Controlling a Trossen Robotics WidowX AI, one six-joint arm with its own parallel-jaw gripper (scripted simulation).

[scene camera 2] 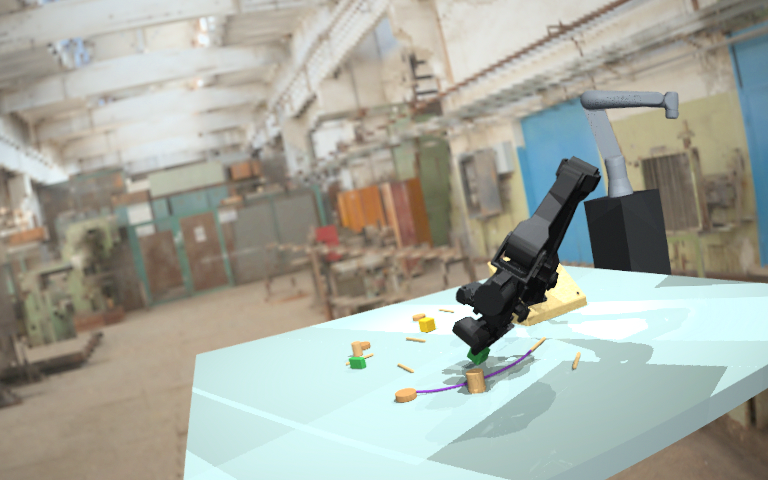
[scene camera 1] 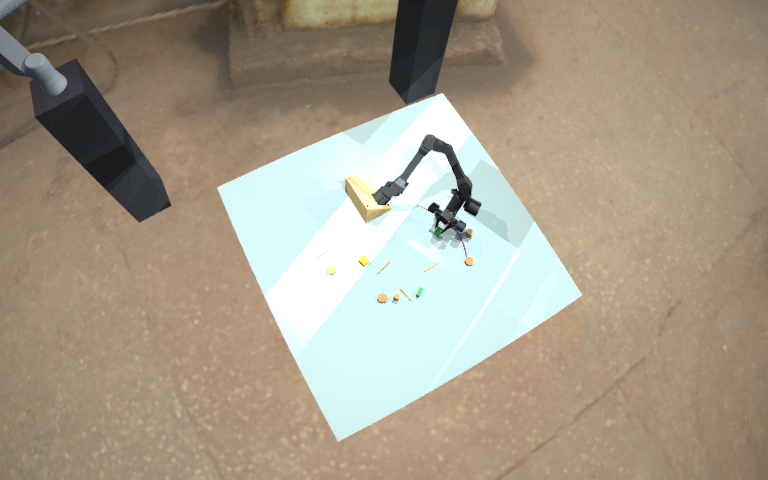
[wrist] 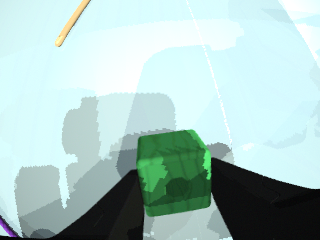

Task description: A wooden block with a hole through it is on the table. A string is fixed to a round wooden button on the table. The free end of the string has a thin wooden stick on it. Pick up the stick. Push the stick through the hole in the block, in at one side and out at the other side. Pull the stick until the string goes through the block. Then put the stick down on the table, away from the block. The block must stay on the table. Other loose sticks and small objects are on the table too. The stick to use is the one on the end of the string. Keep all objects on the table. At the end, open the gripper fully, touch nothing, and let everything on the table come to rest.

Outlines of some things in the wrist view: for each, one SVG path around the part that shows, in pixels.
My gripper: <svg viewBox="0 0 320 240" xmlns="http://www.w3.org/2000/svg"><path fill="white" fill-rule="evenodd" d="M137 169L131 169L128 175L123 177L115 187L109 189L107 195L104 195L103 199L100 199L99 203L95 204L95 207L85 212L80 219L73 221L73 224L71 223L69 227L63 229L59 235L56 233L55 236L47 237L47 239L0 236L0 240L143 240L145 209ZM212 157L211 193L233 240L320 240L320 188L300 187L300 185L271 179L269 176L259 175L257 172L249 171L249 169L244 169L243 167L236 167L236 165L228 163L228 161L224 163L223 160Z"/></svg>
A green cube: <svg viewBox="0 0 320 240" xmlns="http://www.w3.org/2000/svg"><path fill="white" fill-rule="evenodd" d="M195 129L189 128L180 129L180 131L153 133L153 135L140 136L139 140L137 140L136 168L137 176L139 176L141 196L143 196L145 215L167 216L173 215L173 213L209 208L209 205L212 204L211 152L205 147L203 139L201 139Z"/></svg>
